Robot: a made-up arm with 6 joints.
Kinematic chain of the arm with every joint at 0, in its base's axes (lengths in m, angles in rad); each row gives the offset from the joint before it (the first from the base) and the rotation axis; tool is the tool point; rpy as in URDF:
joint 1: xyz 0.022 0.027 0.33 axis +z
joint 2: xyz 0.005 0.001 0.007 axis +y
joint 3: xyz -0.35 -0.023 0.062 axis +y
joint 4: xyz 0.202 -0.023 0.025 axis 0.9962 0 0.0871
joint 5: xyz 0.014 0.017 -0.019 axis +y
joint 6: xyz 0.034 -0.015 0.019 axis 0.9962 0 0.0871
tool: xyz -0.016 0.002 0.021 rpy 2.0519 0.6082 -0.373
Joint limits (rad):
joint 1: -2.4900..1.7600
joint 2: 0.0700..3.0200
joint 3: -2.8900..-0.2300
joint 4: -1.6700..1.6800
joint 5: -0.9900..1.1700
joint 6: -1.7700..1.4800
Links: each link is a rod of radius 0.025 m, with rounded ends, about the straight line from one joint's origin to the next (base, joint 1, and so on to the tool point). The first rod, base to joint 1, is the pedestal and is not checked.
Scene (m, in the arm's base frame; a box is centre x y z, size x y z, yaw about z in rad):
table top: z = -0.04
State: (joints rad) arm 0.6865 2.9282 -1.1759 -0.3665 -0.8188 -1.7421
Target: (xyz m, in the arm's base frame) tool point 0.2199 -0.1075 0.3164
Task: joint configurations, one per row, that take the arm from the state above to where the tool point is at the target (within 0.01 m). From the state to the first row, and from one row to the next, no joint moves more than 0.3 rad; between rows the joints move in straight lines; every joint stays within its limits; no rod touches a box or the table.
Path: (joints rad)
1: 0.3900 2.7942 -0.9932 -0.3949 -0.8184 -1.7491
2: 0.0934 2.6602 -0.8105 -0.4233 -0.8179 -1.7560
3: -0.2031 2.5263 -0.6279 -0.4517 -0.8175 -1.7630
4: -0.4997 2.3923 -0.4452 -0.4801 -0.8170 -1.7700

